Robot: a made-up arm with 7 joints.
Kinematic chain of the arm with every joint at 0, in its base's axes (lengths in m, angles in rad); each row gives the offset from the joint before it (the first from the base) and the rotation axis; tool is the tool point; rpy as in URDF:
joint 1: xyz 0 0 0.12 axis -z
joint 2: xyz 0 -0.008 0.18 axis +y
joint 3: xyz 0 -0.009 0.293 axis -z
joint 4: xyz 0 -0.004 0.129 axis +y
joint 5: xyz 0 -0.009 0.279 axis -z
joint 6: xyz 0 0 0.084 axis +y
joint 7: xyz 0 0 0.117 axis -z
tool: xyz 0 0 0 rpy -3.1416 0 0
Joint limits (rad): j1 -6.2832..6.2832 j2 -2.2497..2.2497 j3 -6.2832..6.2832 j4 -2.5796..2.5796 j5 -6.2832..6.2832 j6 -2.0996..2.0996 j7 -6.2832..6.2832
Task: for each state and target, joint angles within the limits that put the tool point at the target. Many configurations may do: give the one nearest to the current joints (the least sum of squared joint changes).
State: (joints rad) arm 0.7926 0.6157 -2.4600 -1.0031 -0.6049 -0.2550 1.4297
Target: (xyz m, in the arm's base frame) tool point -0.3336 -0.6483 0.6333
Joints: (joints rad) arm 1.5802 0.7484 -2.1898 -0.9492 -0.5963 -0.1669 1.4297
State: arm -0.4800 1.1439 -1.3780 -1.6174 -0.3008 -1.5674 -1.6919
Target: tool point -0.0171 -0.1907 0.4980
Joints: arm -0.0637 0.7816 -0.7693 -2.1699 0.0062 -1.5597 -1.6919
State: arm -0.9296 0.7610 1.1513 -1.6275 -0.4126 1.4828 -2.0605
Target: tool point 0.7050 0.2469 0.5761
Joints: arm -0.0914 1.2636 1.2281 -0.7867 -0.3436 1.3241 -2.0605
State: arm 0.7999 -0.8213 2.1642 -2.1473 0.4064 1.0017 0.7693
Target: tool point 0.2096 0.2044 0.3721
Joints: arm 1.0003 -0.8891 1.8247 -2.5796 0.5315 0.8615 0.7693
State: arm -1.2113 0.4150 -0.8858 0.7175 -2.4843 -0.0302 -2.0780
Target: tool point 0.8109 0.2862 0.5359
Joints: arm -0.2735 1.1735 -0.6864 0.2784 -2.4766 -0.0370 -2.0780
